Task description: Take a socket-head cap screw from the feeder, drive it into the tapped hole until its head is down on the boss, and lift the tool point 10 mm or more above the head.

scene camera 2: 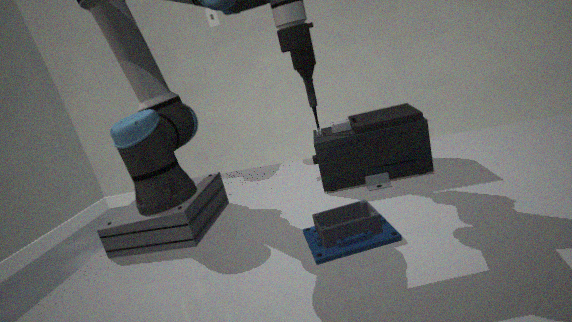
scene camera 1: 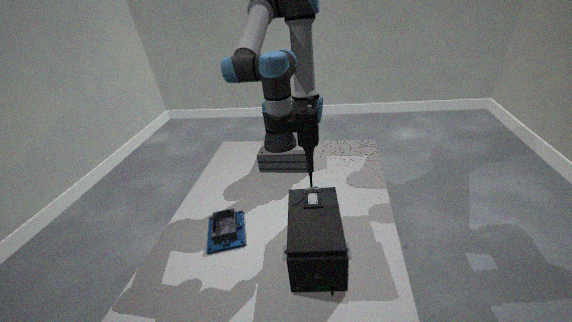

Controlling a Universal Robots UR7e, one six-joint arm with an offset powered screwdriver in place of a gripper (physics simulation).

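Observation:
The black screw feeder [scene camera 1: 316, 227] [scene camera 2: 375, 157] stands on the pale mat. My screwdriver, which serves as the gripper [scene camera 1: 311, 185] [scene camera 2: 318, 129], points down with its thin tip at the small pick-up spot on the feeder's end nearest the robot base; the tip appears to touch or nearly touch it. Whether a screw is on the tip is too small to tell. A dark grey open-topped housing [scene camera 1: 224, 237] [scene camera 2: 350, 231] sits on a blue plate [scene camera 1: 241, 239] [scene camera 2: 352, 248], apart from the tool. Its bosses and tapped hole cannot be made out.
The robot's grey base block [scene camera 1: 282, 162] [scene camera 2: 150, 240] stands behind the feeder in the scene camera 1 view. A small light bracket [scene camera 2: 378, 180] sticks out at the foot of the feeder's side. The feeder's raised cover [scene camera 2: 387, 117] rises beside the pick-up end.

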